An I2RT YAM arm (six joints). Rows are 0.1 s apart.
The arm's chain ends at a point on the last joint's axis. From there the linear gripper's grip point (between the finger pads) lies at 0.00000 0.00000 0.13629 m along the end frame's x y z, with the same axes.
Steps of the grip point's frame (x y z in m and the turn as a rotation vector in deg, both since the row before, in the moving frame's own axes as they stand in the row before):
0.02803, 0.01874, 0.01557, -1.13, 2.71, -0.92
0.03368, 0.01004, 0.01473, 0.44, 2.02, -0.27
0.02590, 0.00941, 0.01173, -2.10, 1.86, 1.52
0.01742, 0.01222, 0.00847, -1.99, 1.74, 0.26
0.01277, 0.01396, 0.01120, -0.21, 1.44, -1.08
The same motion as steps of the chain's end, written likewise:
0.02157, 0.01611, 0.01575, -1.13, 2.71, -0.92
0.02888, 0.01110, 0.01482, 0.44, 2.02, -0.27
0.02154, 0.00436, 0.01189, -2.10, 1.86, 1.52
0.01329, 0.00748, 0.00862, -1.99, 1.74, 0.26
0.00934, 0.01349, 0.01124, -0.21, 1.44, -1.08

